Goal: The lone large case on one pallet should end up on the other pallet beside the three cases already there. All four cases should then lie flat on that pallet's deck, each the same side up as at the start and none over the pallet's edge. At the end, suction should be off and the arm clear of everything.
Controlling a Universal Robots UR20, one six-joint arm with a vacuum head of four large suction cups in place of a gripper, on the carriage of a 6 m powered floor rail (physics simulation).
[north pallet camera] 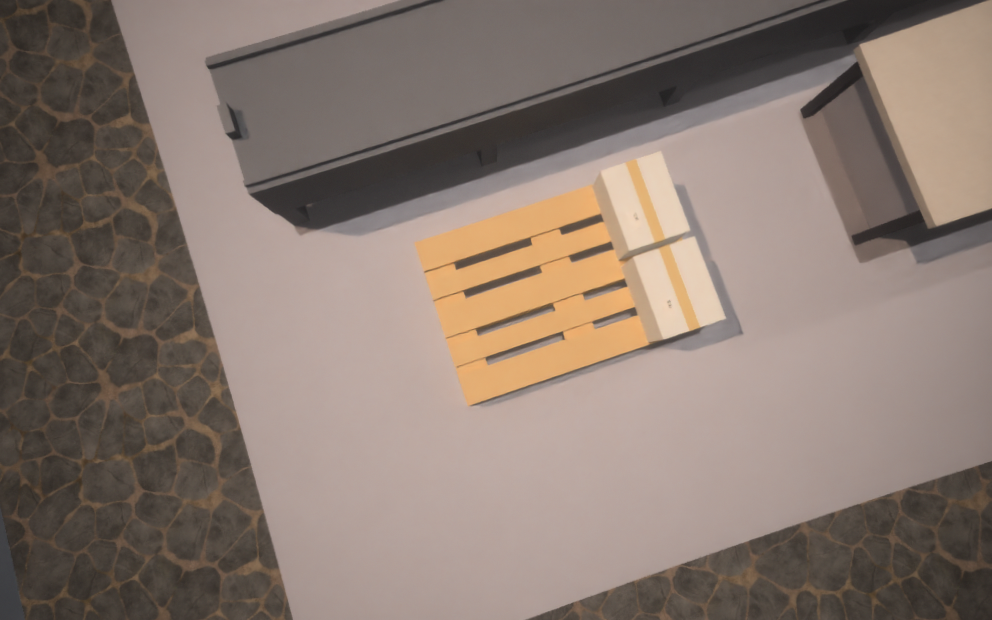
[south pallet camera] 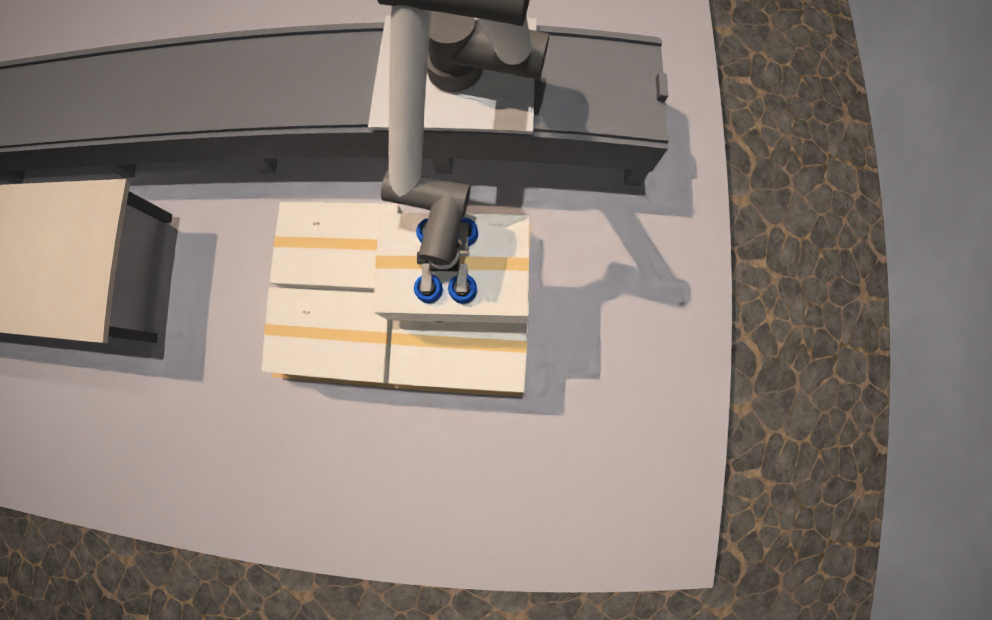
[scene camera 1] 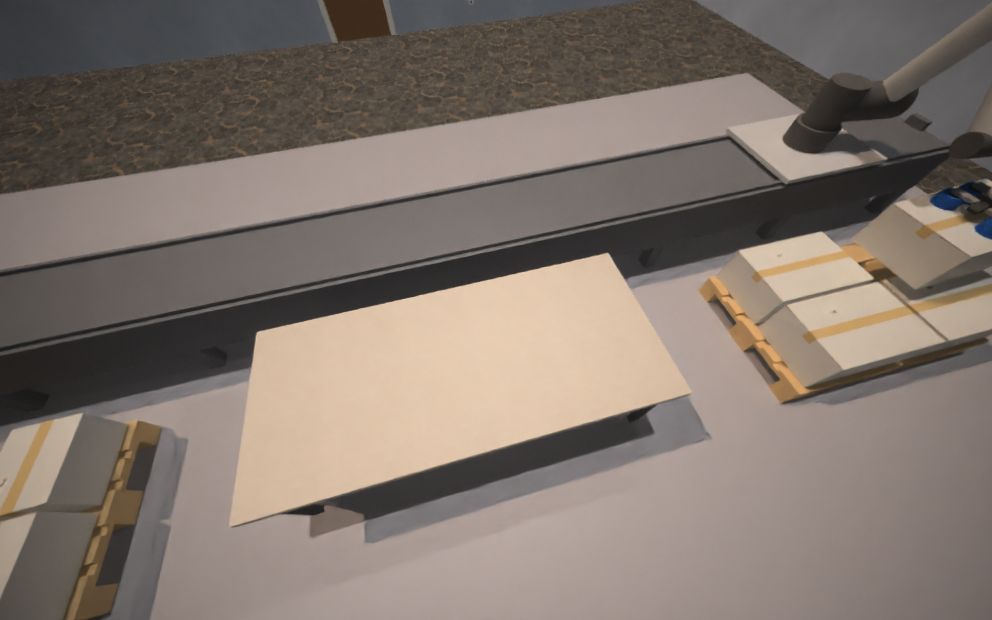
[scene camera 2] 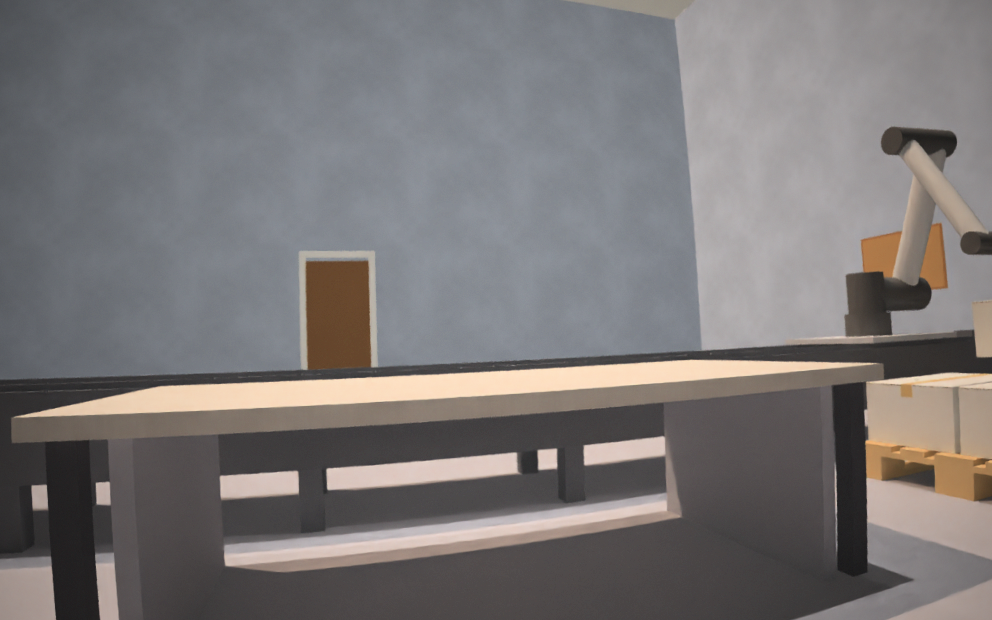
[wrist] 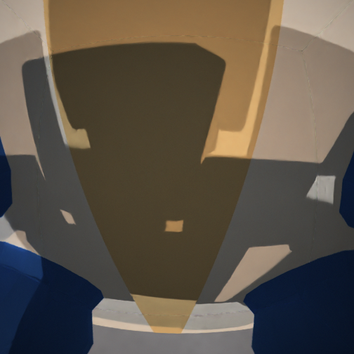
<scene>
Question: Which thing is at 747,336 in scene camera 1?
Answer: A pallet.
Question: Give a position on my suction head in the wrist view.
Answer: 302,303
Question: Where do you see a pallet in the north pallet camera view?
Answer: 562,284
</scene>
